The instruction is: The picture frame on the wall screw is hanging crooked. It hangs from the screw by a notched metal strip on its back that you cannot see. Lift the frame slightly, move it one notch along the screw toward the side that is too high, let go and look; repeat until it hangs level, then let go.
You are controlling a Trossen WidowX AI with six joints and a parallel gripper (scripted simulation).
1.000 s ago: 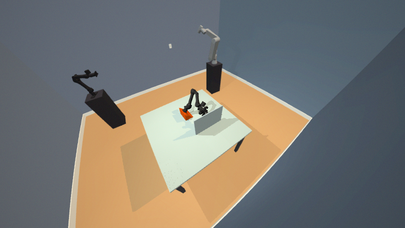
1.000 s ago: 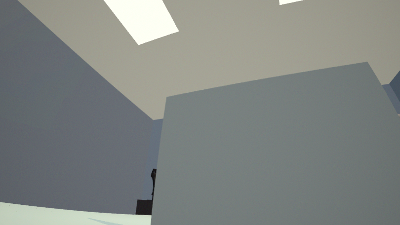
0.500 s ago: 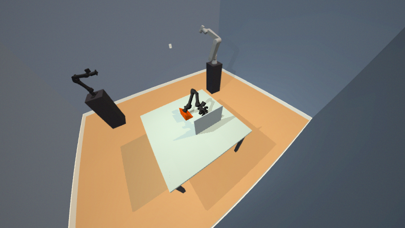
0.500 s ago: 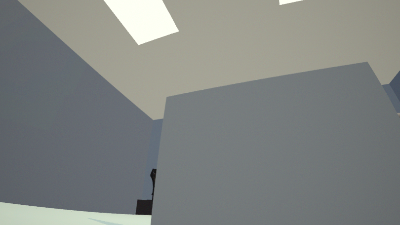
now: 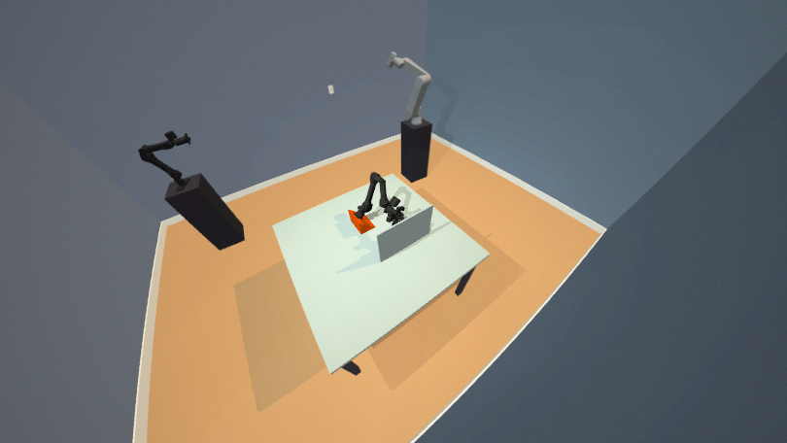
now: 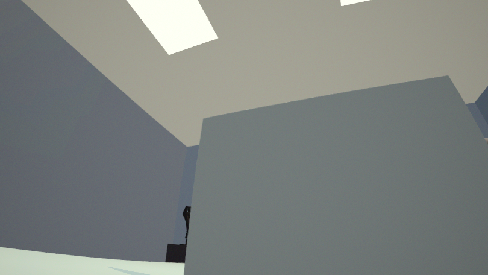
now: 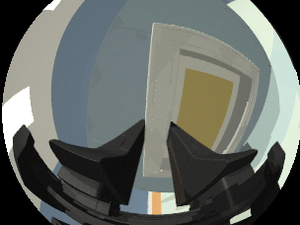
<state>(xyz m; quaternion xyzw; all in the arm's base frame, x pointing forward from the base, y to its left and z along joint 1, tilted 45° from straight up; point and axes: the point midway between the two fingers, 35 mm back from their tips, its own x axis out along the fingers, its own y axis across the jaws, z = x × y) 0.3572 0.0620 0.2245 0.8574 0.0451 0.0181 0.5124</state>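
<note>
The picture frame is 10 mm ahead of my gripper tip, 20 mm to the right of it and 50 mm below it. The rest, counted from my gripper tip: wall panel: 20 mm ahead, 70 mm below.
</note>
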